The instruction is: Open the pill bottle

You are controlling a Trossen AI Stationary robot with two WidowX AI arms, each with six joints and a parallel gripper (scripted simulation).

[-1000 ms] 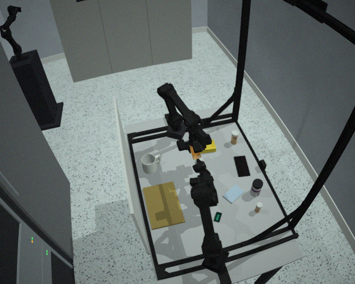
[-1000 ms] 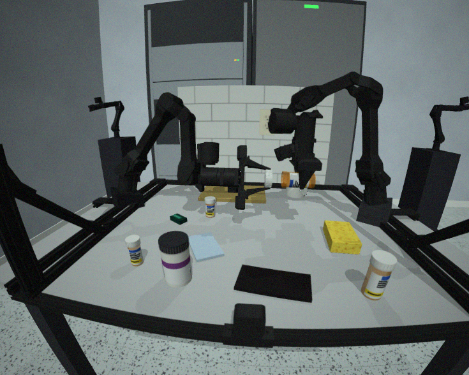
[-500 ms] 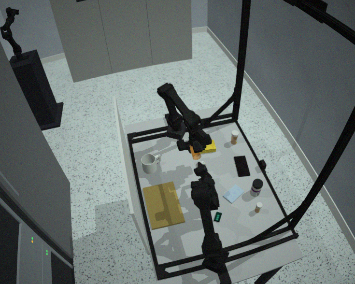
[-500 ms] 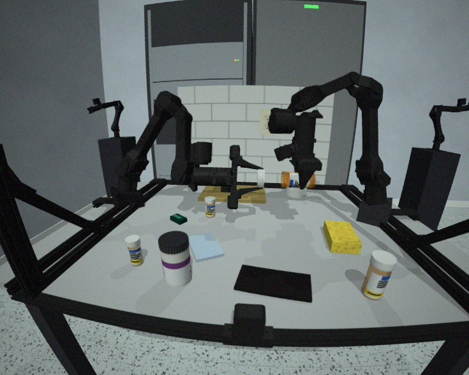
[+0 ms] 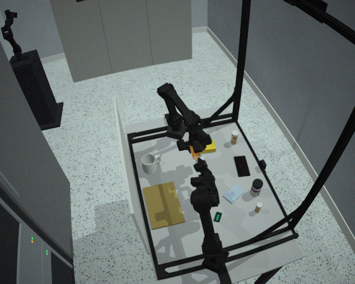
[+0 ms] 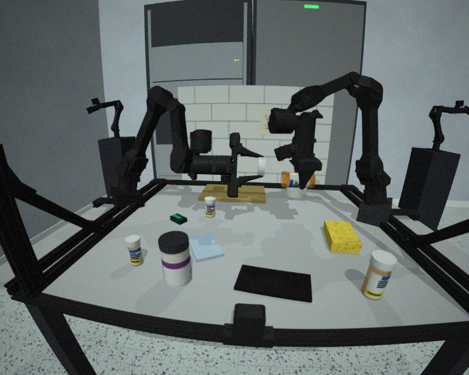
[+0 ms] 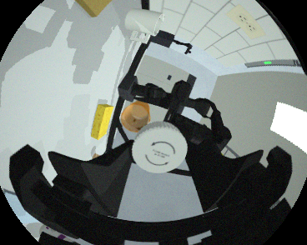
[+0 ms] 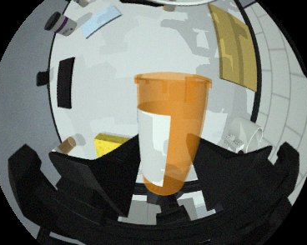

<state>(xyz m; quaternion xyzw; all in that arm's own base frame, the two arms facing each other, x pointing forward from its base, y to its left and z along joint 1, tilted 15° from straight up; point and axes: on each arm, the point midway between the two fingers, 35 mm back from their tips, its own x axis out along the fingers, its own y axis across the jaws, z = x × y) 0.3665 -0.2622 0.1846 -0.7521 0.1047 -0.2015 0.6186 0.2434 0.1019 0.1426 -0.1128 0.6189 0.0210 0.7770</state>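
The pill bottle lies 10 mm behind my right hand, 10 mm to the left of it and 20 mm below it. Round my right hand: blue pad (170 mm behind, 260 mm to the left, 150 mm below); then cardboard sheet (230 mm ahead, 230 mm to the left, 150 mm below); then black mat (280 mm behind, 80 mm to the left, 150 mm below).
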